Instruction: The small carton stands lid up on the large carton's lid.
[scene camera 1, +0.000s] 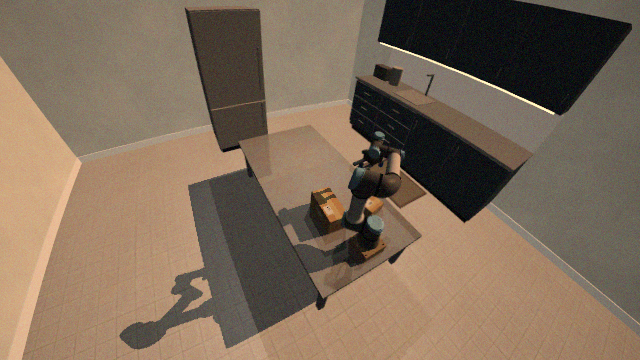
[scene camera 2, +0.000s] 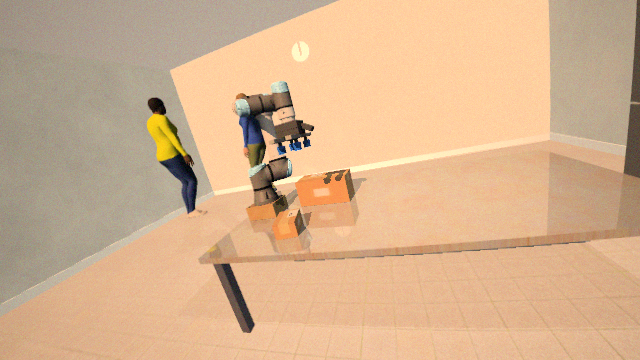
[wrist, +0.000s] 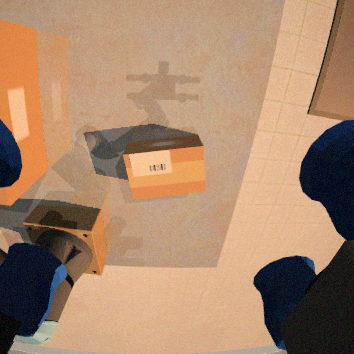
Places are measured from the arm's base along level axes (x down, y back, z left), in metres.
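Where they show: hand, its tool point: (scene camera 2: 296, 150) (wrist: 157, 228); arm's base, origin of its link: (scene camera 1: 368, 239) (scene camera 2: 266, 201) (wrist: 64, 249).
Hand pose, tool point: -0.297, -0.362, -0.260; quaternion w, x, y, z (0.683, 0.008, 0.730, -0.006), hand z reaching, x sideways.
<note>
Each offset is from my tool point to the centre of the thing, as dx, dy, dz. Level surfaces: height alone.
The small carton @[+0.339, +0.133, -0.008] (scene camera 1: 373, 205) (scene camera 2: 287, 224) (wrist: 165, 172) stands on the table beside the arm's base, its labelled face up; the arm partly hides it in scene camera 1. The large carton @[+0.300, -0.001, +0.346] (scene camera 1: 328, 211) (scene camera 2: 325, 190) (wrist: 35, 150) stands on the table on the other side, apart from the small one, with arm shadow on its lid. My gripper (scene camera 1: 370, 162) (scene camera 2: 294, 146) (wrist: 165, 230) hangs high above the table with its four blue suction cups pointing down. It is open, and its cups touch neither carton. In the wrist view the small carton lies between the left and right cups.
The arm's base stands on a brown box (scene camera 2: 262, 212) (wrist: 100, 245) near the end of the table @[dx +0.377] (scene camera 1: 285, 155) (scene camera 2: 450, 200). A person in yellow (scene camera 2: 167, 145) and a person in blue (scene camera 2: 252, 132) stand beyond the table. A kitchen counter (scene camera 1: 475, 130) and a fridge (scene camera 1: 230, 65) stand along the walls.
</note>
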